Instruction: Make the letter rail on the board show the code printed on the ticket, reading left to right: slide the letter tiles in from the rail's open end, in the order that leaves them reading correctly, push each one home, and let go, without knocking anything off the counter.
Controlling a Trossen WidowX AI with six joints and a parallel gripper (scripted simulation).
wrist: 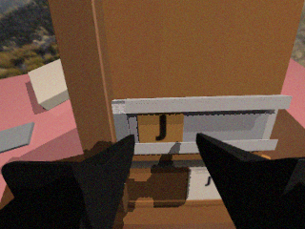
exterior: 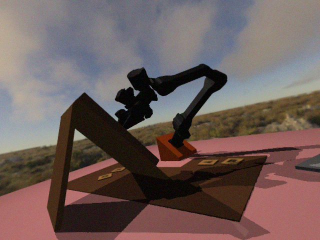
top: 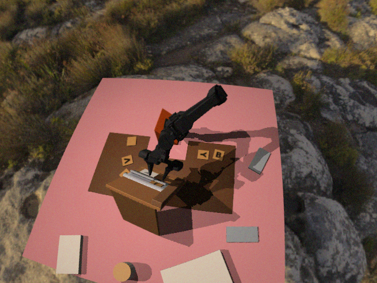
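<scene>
The white ticket lies 5 cm behind my gripper tip, 7 cm to the right of it and 10 cm below it. From my gripper tip the other things lie so: brown mat: 15 cm behind, 2 cm to the right, 18 cm below; then white block: 40 cm ahead, 40 cm to the right, 17 cm below.
</scene>
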